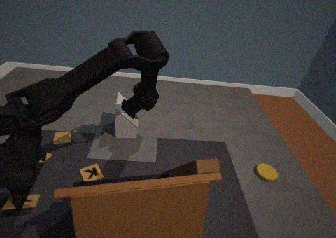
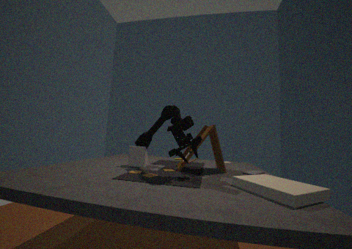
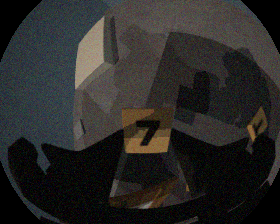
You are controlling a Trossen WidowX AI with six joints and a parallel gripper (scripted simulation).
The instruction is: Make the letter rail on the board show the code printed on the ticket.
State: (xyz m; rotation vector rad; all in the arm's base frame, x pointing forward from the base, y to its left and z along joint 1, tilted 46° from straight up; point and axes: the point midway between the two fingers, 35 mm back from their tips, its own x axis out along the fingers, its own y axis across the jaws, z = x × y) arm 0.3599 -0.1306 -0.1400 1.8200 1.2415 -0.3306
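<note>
The ticket lies 60 mm behind my gripper tip and 220 mm to the left of it. Also, from my gripper tip: dark mat: 170 mm behind, 190 mm to the left, 80 mm below; tile: 300 mm behind, 30 mm to the right, 80 mm below; long white slab: 350 mm ahead, 150 mm to the right, 60 mm below.
</note>
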